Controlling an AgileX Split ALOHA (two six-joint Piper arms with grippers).
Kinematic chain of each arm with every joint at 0, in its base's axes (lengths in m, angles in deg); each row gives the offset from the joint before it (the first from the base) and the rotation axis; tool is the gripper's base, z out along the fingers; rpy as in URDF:
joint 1: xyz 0 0 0.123 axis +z
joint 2: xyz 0 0 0 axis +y
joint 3: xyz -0.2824 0 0.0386 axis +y
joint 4: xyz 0.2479 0 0.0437 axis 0.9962 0 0.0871
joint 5: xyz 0 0 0 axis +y
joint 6: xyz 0.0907 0 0.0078 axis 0.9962 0 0.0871
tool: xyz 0 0 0 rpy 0 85 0
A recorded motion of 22 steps. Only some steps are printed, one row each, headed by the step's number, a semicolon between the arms.
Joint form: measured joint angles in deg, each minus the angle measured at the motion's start. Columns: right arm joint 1, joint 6, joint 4, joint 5, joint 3, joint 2; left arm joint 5, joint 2, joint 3, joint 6, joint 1, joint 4.
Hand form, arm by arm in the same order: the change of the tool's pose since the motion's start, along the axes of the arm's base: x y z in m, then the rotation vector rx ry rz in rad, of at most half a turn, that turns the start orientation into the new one. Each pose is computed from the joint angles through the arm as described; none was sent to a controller.
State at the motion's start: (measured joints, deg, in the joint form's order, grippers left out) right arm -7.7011 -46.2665 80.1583 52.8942 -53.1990 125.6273; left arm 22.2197 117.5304 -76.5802 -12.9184 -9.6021 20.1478
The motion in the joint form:
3: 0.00 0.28 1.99 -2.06 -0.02 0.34; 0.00 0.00 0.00 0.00 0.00 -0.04
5: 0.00 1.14 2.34 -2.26 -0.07 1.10; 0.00 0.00 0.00 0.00 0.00 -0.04
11: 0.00 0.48 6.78 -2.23 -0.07 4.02; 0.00 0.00 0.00 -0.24 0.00 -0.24
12: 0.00 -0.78 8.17 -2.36 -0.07 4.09; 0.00 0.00 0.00 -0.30 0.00 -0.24
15: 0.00 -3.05 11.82 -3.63 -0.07 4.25; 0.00 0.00 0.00 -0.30 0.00 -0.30
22: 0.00 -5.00 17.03 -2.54 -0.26 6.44; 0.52 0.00 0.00 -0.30 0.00 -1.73
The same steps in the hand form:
3: 0.0030 -0.0020 -0.0032 -0.0183 0.0064 -0.0487; 0.0000 0.0000 0.0000 -0.0006 0.0001 0.0004
5: 0.0027 -0.0021 -0.0075 -0.0145 0.0297 -0.0648; 0.0000 0.0000 0.0000 -0.0006 0.0001 0.0004
11: 0.0034 -0.0017 -0.0221 0.0160 0.0695 -0.1295; -0.0001 -0.0001 0.0000 -0.0057 0.0004 0.0059
12: 0.0050 -0.0020 -0.0221 0.0170 0.0535 -0.1396; -0.0001 -0.0001 0.0000 -0.0062 0.0004 0.0068
15: 0.0092 -0.0039 -0.0231 0.0074 0.0263 -0.1830; -0.0001 -0.0002 -0.0001 -0.0071 0.0005 0.0074
22: 0.0121 -0.0036 -0.0323 0.0453 0.0319 -0.2432; -0.0010 -0.0006 -0.0007 -0.0238 0.0120 0.0245

